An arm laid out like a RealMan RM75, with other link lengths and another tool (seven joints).
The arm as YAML. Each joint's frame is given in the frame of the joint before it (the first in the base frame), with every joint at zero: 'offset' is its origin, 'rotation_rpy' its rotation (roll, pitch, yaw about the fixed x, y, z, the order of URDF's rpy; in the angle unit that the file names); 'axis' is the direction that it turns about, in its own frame. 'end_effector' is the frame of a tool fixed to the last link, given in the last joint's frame.
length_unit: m
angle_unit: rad
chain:
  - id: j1
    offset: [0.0, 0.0, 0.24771]
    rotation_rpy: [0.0, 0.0, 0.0]
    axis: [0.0, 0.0, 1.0]
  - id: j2
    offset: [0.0, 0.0, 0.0]
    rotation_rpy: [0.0, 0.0, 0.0]
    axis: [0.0, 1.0, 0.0]
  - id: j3
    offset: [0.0, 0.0, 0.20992]
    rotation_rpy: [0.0, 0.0, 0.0]
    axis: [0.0, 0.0, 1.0]
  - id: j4
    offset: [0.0, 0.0, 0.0]
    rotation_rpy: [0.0, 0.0, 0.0]
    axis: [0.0, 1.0, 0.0]
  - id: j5
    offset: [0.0, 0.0, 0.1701]
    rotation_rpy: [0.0, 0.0, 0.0]
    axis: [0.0, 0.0, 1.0]
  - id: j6
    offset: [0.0, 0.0, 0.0]
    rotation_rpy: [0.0, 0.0, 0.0]
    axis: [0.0, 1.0, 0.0]
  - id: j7
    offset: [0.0, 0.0, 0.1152]
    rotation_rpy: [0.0, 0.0, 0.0]
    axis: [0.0, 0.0, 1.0]
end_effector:
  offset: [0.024, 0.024, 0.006]
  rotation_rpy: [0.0, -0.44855, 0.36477]
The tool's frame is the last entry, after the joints.
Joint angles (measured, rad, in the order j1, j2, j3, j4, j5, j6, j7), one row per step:
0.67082 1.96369 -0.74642 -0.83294 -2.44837 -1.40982 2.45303
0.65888 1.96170 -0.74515 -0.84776 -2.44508 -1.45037 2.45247
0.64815 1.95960 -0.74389 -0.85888 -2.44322 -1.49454 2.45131
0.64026 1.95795 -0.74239 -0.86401 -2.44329 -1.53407 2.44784
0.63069 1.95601 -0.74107 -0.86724 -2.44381 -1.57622 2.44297
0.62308 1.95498 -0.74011 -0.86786 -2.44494 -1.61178 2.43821
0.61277 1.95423 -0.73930 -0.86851 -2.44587 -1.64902 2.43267
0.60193 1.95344 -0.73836 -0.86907 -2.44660 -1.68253 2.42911
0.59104 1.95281 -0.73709 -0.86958 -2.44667 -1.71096 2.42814
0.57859 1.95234 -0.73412 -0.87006 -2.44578 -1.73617 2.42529
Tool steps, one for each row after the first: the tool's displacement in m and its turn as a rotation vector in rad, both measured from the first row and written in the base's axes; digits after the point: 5 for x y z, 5 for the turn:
0.00052 -0.00555 0.00221 -0.02504 0.00999 -0.00218
0.00095 -0.01170 0.00401 -0.05642 0.02124 -0.00527
0.00137 -0.01742 0.00507 -0.08835 0.03157 -0.00768
0.00230 -0.02400 0.00611 -0.12411 0.04296 -0.01172
0.00303 -0.02973 0.00666 -0.15628 0.05353 -0.01546
0.00425 -0.03627 0.00726 -0.19006 0.06548 -0.02098
0.00561 -0.04244 0.00800 -0.21982 0.07736 -0.02885
0.00697 -0.04796 0.00875 -0.24407 0.08925 -0.03902
0.00874 -0.05339 0.00960 -0.26380 0.10185 -0.04891

